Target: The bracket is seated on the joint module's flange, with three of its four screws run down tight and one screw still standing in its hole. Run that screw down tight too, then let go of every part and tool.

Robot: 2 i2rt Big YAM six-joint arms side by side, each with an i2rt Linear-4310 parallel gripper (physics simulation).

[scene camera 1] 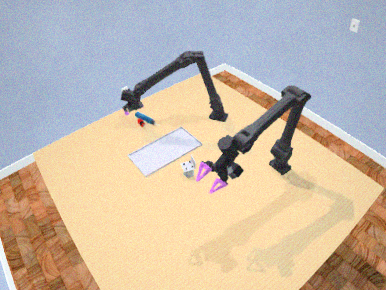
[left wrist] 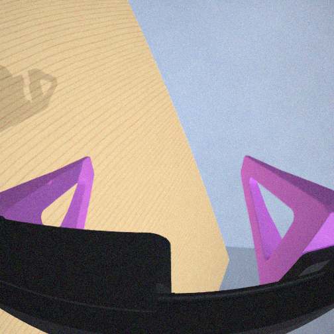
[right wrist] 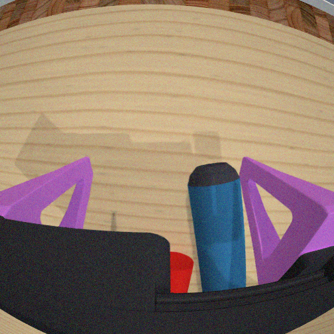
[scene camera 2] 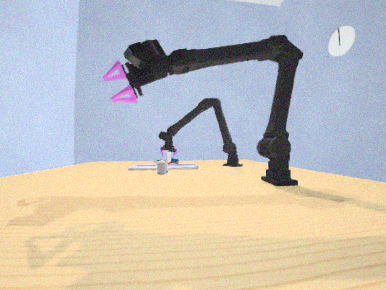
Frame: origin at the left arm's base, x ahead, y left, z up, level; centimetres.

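Seen in the pictures: left gripper, fingertip midpoint: [scene camera 1: 203,187] [scene camera 2: 107,89]; right gripper, fingertip midpoint: [scene camera 1: 131,111]; left arm's base at its link origin: [scene camera 1: 279,166] [scene camera 2: 278,182]; right arm's base at its link origin: [scene camera 1: 218,116] [scene camera 2: 232,165].
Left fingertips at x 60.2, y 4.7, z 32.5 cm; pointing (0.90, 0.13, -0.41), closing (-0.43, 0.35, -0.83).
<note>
Offsets run from my left fingertips to a thing's top centre. Level surfaces: height alone.
The joint module @[dx -14.4, dy -33.7, dz -26.1 cm] [scene camera 1: 188,174] [scene camera 2: 162,169] stands upright with the white bracket [scene camera 1: 187,166] on top; dark spots show on the bracket, too small to tell which screw stands up. A blue-handled tool with a dark end cap @[dx -19.1, dy -90.0, dz -28.4 cm] [scene camera 1: 145,118] [right wrist: 220,235] and a red-handled tool @[dx -13.9, dy -88.2, dz -29.1 cm] [scene camera 1: 141,122] [right wrist: 181,272] lie side by side on the table. My right gripper [scene camera 2: 168,154] [right wrist: 165,165] is open over them; the blue handle shows between its fingertips, close to the finger at the picture's right. My left gripper [scene camera 1: 204,186] [scene camera 2: 108,89] [left wrist: 167,164] is open, empty and raised beyond the module.
A flat pale tray @[dx -13.3, dy -57.9, dz -30.9 cm] [scene camera 1: 165,151] [scene camera 2: 187,166] lies between the two tools and the joint module. In scene camera 1 both arm bases stand near the table's upper-right edge. Wood floor shows beyond the table @[dz -32.5 cm] [scene camera 1: 150,225] edges. Arm shadows fall across the table.
</note>
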